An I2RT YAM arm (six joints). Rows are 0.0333 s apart.
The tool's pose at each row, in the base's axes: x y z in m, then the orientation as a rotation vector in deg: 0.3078 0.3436 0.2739 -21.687 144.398 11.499; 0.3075 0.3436 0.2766 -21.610 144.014 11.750; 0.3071 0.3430 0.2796 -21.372 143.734 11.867; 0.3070 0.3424 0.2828 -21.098 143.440 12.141; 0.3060 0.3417 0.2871 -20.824 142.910 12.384; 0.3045 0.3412 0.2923 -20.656 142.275 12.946; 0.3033 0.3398 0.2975 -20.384 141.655 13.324; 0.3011 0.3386 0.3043 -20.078 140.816 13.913; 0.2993 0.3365 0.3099 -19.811 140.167 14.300; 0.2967 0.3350 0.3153 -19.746 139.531 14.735; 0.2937 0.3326 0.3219 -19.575 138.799 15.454; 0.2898 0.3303 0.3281 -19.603 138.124 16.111; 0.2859 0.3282 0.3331 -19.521 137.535 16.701; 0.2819 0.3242 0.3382 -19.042 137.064 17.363; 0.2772 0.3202 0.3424 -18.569 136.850 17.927; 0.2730 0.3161 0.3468 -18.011 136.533 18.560
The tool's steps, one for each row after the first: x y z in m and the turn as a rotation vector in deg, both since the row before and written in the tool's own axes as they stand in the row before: -0.0013 0.0003 -0.0024 -0.140 -0.400 0.045; -0.0013 -0.0003 -0.0028 -0.012 -0.320 0.146; -0.0016 -0.0003 -0.0028 -0.116 -0.346 0.204; -0.0016 -0.0001 -0.0042 -0.082 -0.575 0.158; -0.0018 0.0004 -0.0051 -0.334 -0.671 0.142; -0.0019 -0.0006 -0.0052 -0.178 -0.666 0.175; -0.0022 0.0001 -0.0069 -0.315 -0.892 0.214; -0.0017 -0.0009 -0.0059 -0.189 -0.692 0.171; -0.0011 -0.0001 -0.0061 -0.278 -0.644 0.045; -0.0015 -0.0007 -0.0075 -0.455 -0.762 0.177; -0.0007 -0.0003 -0.0076 -0.468 -0.666 0.033; 0.0000 -0.0002 -0.0067 -0.394 -0.599 0.108; 0.0002 -0.0019 -0.0074 -0.339 -0.557 0.429; 0.0012 -0.0017 -0.0072 -0.274 -0.302 0.447; 0.0007 -0.0019 -0.0070 -0.300 -0.415 0.508
